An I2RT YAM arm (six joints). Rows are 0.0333 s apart.
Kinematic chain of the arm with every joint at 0, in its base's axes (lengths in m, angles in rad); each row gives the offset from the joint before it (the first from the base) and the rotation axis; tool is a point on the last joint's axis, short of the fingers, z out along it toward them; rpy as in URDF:
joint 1: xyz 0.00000 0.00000 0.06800 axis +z
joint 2: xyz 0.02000 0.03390 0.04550 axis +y
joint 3: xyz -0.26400 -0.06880 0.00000 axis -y
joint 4: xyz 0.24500 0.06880 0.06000 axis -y
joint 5: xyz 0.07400 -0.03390 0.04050 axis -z
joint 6: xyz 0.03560 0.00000 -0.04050 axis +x
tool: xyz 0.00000 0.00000 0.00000 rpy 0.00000 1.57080 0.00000
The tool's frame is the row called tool.
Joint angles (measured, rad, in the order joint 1, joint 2, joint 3, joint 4, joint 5, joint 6), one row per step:
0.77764, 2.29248, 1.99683, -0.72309, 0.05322, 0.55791
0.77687, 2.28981, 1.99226, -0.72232, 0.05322, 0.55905
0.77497, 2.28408, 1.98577, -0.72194, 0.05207, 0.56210
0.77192, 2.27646, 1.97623, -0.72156, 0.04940, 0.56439
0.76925, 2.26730, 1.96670, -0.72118, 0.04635, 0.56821
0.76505, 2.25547, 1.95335, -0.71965, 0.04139, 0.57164
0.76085, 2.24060, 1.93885, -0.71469, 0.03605, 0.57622
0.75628, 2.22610, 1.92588, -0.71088, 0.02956, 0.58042
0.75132, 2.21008, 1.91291, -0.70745, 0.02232, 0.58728
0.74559, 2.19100, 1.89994, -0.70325, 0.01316, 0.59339
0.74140, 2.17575, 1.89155, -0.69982, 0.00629, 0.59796
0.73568, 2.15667, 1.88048, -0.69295, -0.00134, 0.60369
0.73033, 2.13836, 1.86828, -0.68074, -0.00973, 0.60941
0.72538, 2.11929, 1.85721, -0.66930, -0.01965, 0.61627
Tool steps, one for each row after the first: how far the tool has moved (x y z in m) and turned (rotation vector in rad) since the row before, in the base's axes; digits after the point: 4 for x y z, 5 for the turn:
-0.0002, -0.0007, -0.0001, -0.00032, 0.00118, -0.00174
-0.0002, -0.0015, 0.0008, 0.00168, 0.00196, -0.00389
-0.0002, -0.0022, 0.0007, 0.00149, 0.00344, -0.00360
-0.0005, -0.0022, 0.0015, 0.00343, 0.00306, -0.00433
-0.0004, -0.0031, 0.0016, 0.00444, 0.00406, -0.00453
-0.0005, -0.0031, 0.0029, 0.00883, 0.00082, -0.00530
-0.0004, -0.0032, 0.0030, 0.00938, 0.00134, -0.00470
-0.0005, -0.0035, 0.0037, 0.01169, 0.00184, -0.00690
-0.0006, -0.0039, 0.0051, 0.01516, -0.00014, -0.00592
-0.0005, -0.0028, 0.0047, 0.01307, -0.00202, -0.00423
-0.0004, -0.0037, 0.0058, 0.01707, -0.00460, -0.00620
-0.0002, -0.0033, 0.0053, 0.01978, -0.00680, -0.00522
-0.0005, -0.0032, 0.0059, 0.02187, -0.00642, -0.00465

